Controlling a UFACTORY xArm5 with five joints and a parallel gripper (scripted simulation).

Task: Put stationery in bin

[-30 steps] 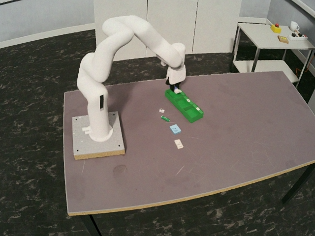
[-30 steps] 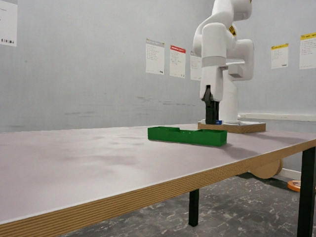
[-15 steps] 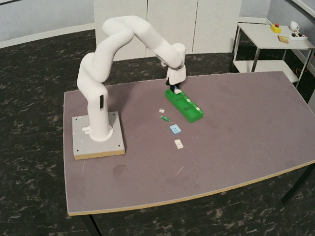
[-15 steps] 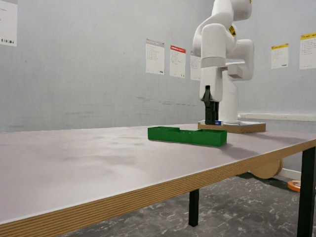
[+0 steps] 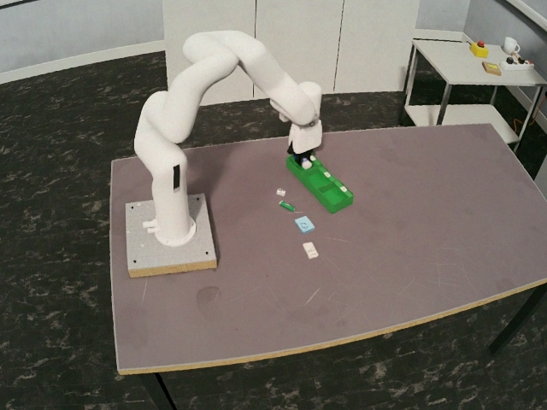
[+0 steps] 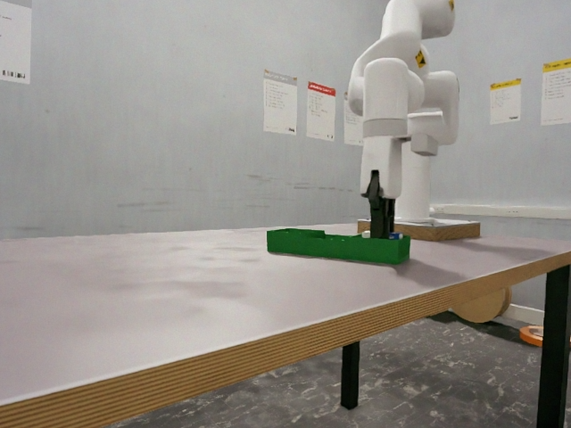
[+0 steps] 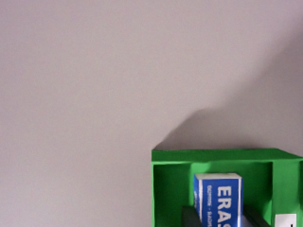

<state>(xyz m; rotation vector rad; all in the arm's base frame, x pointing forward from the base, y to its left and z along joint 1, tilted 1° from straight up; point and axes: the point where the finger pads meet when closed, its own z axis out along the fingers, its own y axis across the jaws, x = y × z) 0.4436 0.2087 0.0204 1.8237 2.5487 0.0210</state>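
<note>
Now: hand 24 cm to the left of the light blue block, 6 cm past it and 5 cm above it. The rest, counted from my hand: long green bin (8 cm to the right, 4 cm below, 3 cm ahead); flat white piece (33 cm to the right, 7 cm behind, 5 cm below); green marker (16 cm to the right, 9 cm behind, 5 cm below).
</note>
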